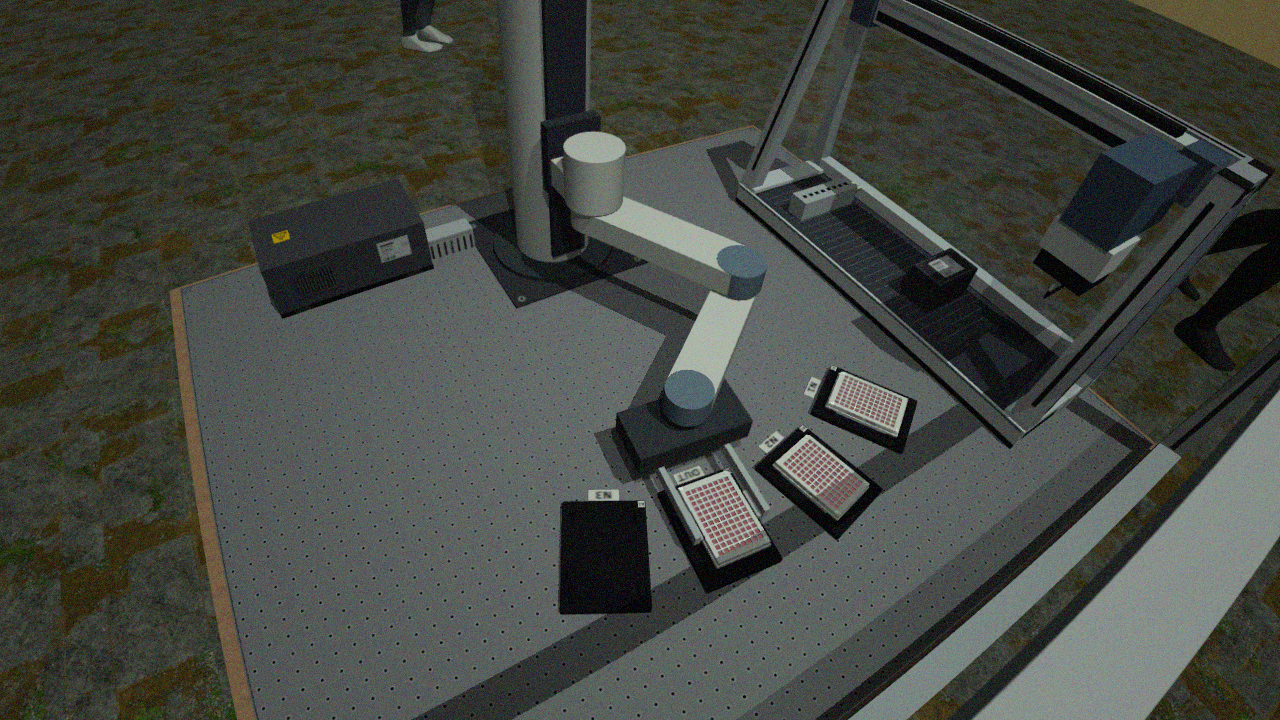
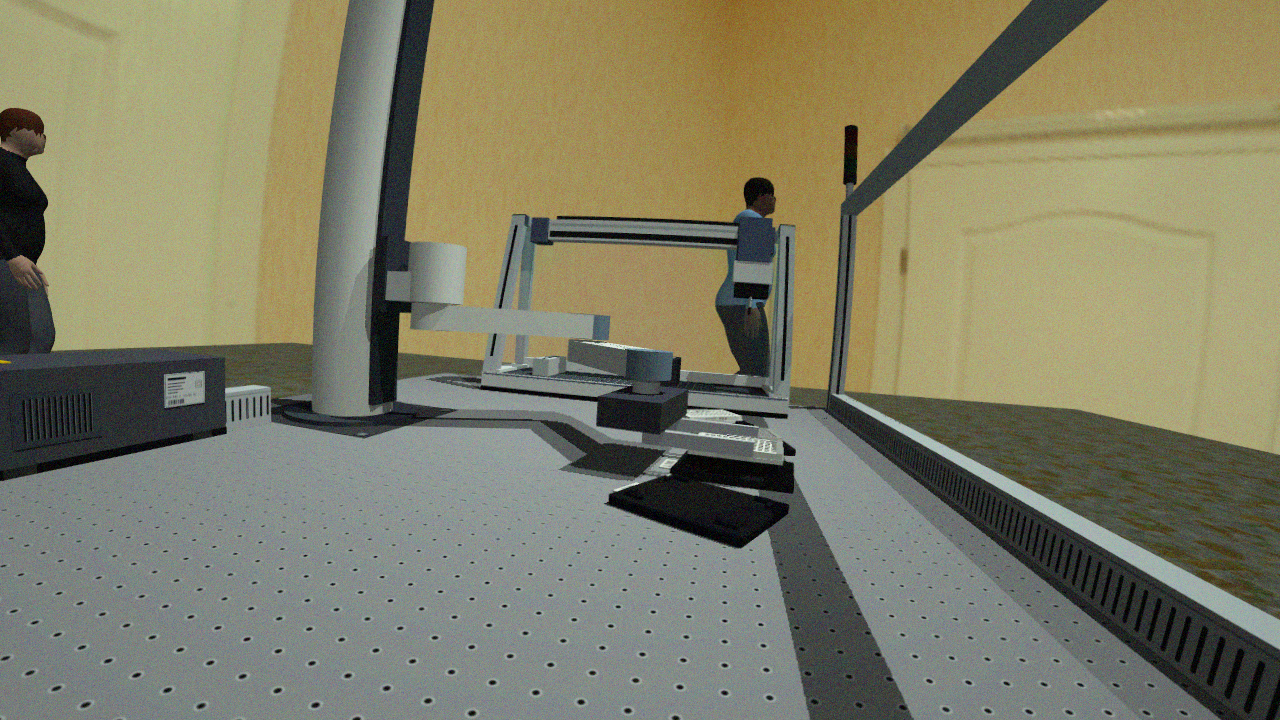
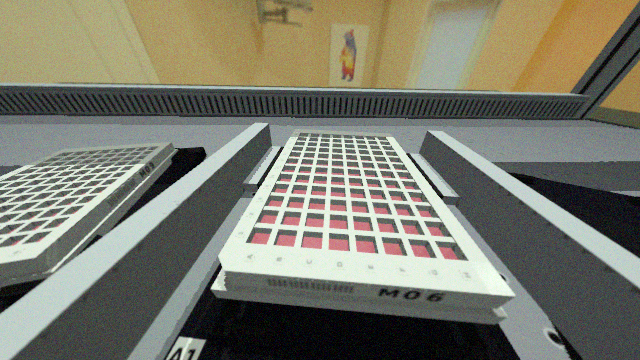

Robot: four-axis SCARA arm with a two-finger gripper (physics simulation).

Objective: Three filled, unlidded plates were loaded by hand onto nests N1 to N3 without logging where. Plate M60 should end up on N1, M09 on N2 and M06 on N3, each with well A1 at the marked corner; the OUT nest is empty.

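Frame: origin at the arm's base, x left, y back, z up, level; centimetres.
Seen in the pictures: gripper, between the fingertips: (image 1: 732, 527) (image 2: 756, 440) (image 3: 344, 141); arm's base, origin of its link: (image 1: 553, 246) (image 2: 352, 419).
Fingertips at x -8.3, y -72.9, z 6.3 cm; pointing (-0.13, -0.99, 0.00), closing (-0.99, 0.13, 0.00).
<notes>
Pixels of each thing's top centre, then the offset from my fingertips to it. "spot": a spot on its surface instead.
- Plate M06, centre of its top: (image 3: 345, 167) (image 2: 738, 442) (image 1: 723, 514) dz -0.5, dx +0.3, dy +2.4 cm
- black OUT nest, centre of its top: (image 3: 343, 203) (image 2: 736, 461) (image 1: 719, 523) dz -3.3, dx +0.2, dy +2.4 cm
- Plate M09, centre of its top: (image 3: 54, 183) (image 1: 822, 473) dz -2.4, dx +18.7, dy +0.9 cm
- nest N2, a spot on its surface: (image 1: 835, 528) spot: dz -3.9, dx +14.9, dy -6.9 cm
- filled plate, centre of its top: (image 1: 868, 400) (image 2: 706, 412) dz -2.4, dx +35.7, dy +7.6 cm
- nest N1, a spot on its surface: (image 1: 902, 440) spot: dz -3.8, dx +36.0, dy -0.9 cm
- Nest N3, centre of its top: (image 2: 700, 495) (image 1: 605, 551) dz -3.3, dx -16.2, dy +6.9 cm
- blue-grey head, a spot on its surface: (image 1: 1129, 192) spot: dz +41.2, dx +54.8, dy -2.8 cm
- dark instrument box, a spot on its surface: (image 2: 111, 407) spot: dz +1.2, dx -32.9, dy +76.4 cm
Plate M06 (image 1: 721, 512) (image 3: 350, 205) (image 2: 766, 445), white with red-filled wells, is held level a little above the black OUT nest (image 1: 742, 570) (image 2: 747, 474) (image 3: 320, 337). My gripper (image 1: 730, 524) (image 3: 344, 141) is shut on its long sides. M06's row-A end is on the side of the nest's A1 mark. Plate M09 (image 1: 821, 475) (image 3: 75, 195) sits on nest N2 (image 1: 835, 528). Another filled plate (image 1: 867, 402) sits on nest N1 (image 1: 902, 440); its label is not readable. Nest N3 (image 1: 604, 559) (image 2: 702, 508) is empty, with its marked corner nearest the OUT nest.
A gantry frame (image 1: 872, 308) with a blue-grey head (image 1: 1129, 192) stands beyond N1. A dark instrument box (image 1: 344, 246) (image 2: 111, 407) stands left of the arm's column (image 1: 528, 134) (image 2: 358, 179). A slotted rail (image 2: 1029, 537) (image 3: 300, 104) runs along the table's edge.
</notes>
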